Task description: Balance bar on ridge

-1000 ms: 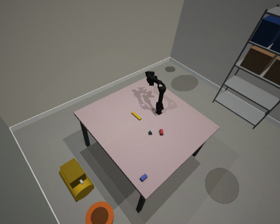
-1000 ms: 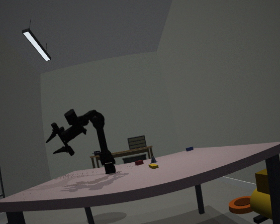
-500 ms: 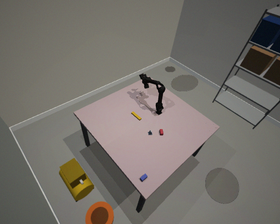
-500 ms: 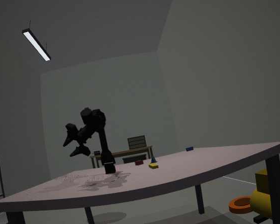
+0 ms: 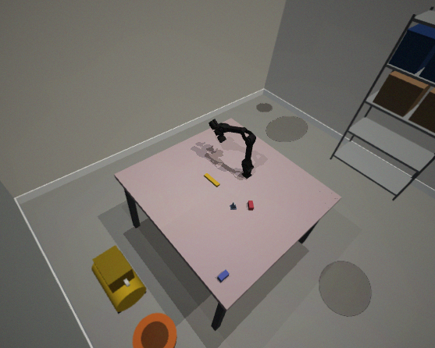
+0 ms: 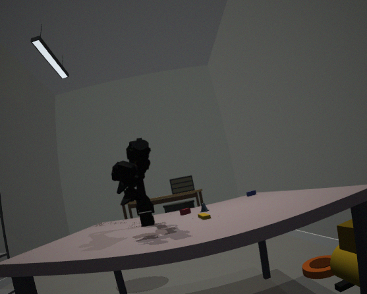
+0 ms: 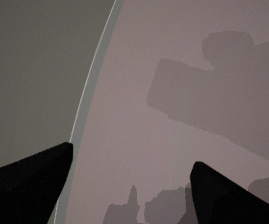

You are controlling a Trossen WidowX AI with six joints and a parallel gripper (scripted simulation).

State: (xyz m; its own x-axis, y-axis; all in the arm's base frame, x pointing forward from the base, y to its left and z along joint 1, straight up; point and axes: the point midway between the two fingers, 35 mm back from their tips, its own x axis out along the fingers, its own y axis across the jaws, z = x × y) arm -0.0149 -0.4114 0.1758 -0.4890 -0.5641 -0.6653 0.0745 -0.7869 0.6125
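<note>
Now: the yellow bar 310 mm ahead of my gripper tip, 300 mm to the left of it and 140 mm below it. Also, from my gripper tip: small red block (250 mm ahead, 670 mm to the left, 140 mm below); blue block (770 mm ahead, 930 mm to the left, 140 mm below).
</note>
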